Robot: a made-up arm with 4 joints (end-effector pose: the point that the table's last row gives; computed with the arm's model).
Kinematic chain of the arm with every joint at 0, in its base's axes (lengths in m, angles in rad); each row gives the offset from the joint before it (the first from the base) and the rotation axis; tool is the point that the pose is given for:
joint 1: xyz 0 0 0.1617 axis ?
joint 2: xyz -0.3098 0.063 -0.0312 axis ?
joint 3: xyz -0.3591 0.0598 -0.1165 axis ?
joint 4: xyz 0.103 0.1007 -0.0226 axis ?
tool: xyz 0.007 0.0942 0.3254
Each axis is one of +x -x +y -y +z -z.
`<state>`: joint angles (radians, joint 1 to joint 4).
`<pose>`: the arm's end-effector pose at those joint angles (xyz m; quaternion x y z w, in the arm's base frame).
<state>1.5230 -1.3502 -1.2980 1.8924</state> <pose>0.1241 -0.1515 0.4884 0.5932 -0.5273 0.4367 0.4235</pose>
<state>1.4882 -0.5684 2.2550 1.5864</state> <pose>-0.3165 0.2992 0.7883 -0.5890 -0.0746 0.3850 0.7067</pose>
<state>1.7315 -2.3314 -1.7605 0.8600</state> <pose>0.1433 -0.2041 0.3409 0.5493 -0.3758 0.5096 0.5452</pose>
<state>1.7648 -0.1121 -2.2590 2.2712</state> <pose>-0.1830 -0.1331 0.7365 0.0871 -0.6299 0.5364 0.5550</pose>
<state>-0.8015 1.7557 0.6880 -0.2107</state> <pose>0.0345 0.4652 -0.2260 -0.1914 -0.8863 -0.2927 0.3036</pose>
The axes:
joint 1: +y
joint 2: -y
joint 3: -x
joint 4: -z

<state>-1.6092 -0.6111 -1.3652 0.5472</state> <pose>-0.1660 -0.1374 -0.2512 0.6336 -0.2079 0.1066 0.7375</pose>
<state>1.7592 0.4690 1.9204 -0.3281</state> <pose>-0.4352 0.3415 0.6298 -0.5896 0.4470 0.5608 0.3715</pose>
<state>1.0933 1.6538 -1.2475 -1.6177</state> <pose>-0.5082 -0.1315 0.3019 0.2250 -0.5611 0.6759 0.4216</pose>
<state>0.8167 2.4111 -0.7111 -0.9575</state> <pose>-0.4448 0.0469 0.0320 -0.0931 -0.7073 0.5228 0.4666</pose>
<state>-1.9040 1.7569 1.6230 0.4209</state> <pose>0.1574 0.4156 0.2582 -0.3211 0.6118 0.6486 0.3193</pose>
